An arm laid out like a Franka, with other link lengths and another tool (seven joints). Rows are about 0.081 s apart.
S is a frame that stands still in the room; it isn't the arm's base.
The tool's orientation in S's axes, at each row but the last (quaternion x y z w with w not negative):
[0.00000, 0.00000, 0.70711, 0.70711]
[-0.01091, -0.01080, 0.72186, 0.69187]
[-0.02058, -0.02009, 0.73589, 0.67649]
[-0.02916, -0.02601, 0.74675, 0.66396]
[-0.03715, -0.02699, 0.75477, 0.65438]
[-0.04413, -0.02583, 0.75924, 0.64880]
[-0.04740, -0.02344, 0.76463, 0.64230]
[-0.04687, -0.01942, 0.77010, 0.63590]
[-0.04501, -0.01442, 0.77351, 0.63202]
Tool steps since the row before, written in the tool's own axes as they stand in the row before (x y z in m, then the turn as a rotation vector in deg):
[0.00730, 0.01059, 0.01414, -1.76, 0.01, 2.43]
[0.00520, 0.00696, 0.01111, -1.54, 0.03, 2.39]
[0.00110, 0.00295, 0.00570, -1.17, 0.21, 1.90]
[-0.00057, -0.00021, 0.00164, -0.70, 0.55, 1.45]
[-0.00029, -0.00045, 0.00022, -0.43, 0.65, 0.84]
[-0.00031, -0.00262, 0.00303, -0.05, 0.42, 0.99]
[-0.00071, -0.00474, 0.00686, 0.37, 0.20, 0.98]
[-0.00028, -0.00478, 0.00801, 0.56, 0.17, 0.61]
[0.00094, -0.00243, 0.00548, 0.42, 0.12, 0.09]
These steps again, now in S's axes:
[-0.01059, 0.00730, 0.01414, -0.01, -1.76, 2.43]
[-0.00751, 0.00489, 0.01089, -0.04, -1.54, 2.39]
[-0.00335, 0.00084, 0.00552, -0.22, -1.19, 1.89]
[0.00015, -0.00054, 0.00166, -0.58, -0.76, 1.41]
[0.00046, -0.00022, 0.00027, -0.66, -0.51, 0.79]
[0.00232, 0.00016, 0.00328, -0.50, -0.10, 0.95]
[0.00406, 0.00030, 0.00731, -0.36, 0.35, 0.94]
[0.00395, 0.00087, 0.00841, -0.33, 0.54, 0.57]
[0.00171, 0.00160, 0.00560, -0.21, 0.39, 0.06]

